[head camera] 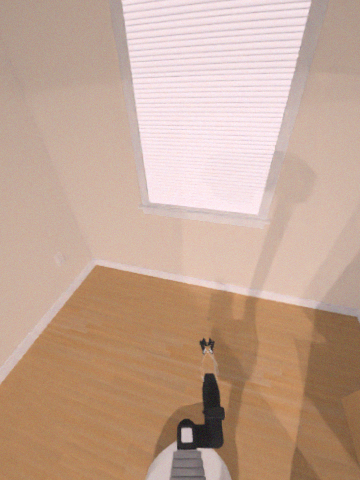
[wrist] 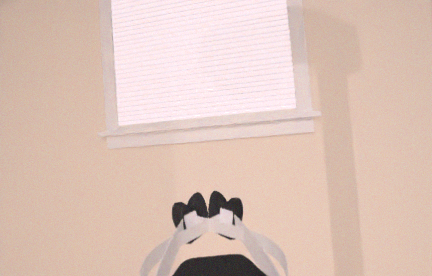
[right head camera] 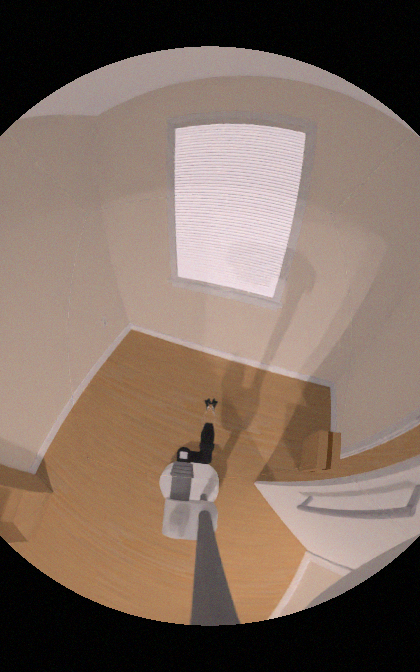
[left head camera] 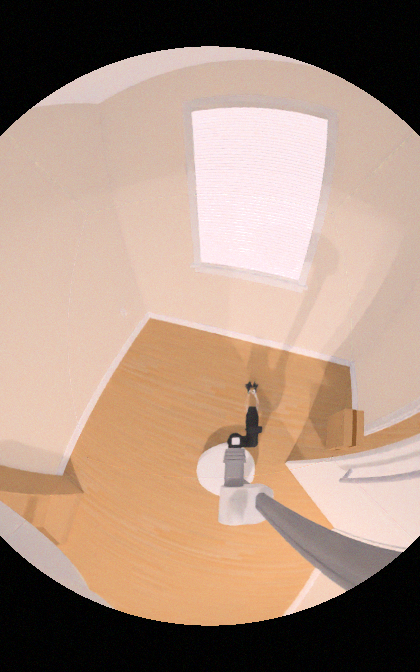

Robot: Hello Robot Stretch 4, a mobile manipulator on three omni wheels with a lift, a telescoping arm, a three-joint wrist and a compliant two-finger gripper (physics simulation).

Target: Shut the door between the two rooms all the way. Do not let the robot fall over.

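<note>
The white door shows in part at the lower right of the left and right head views. It stands open, with its free bottom corner out over the floor to the right of my base. A grey bar handle is on the face towards me. The door does not show in the head camera or wrist views. My gripper is shut and empty, with its fingertips together. It is ahead of my base, apart from the door. The far part of the door is cut off.
A wall with a blinds-covered window stands ahead. A wooden box-like piece stands at the right, beyond the door's edge. Wooden furniture shows at the lower left.
</note>
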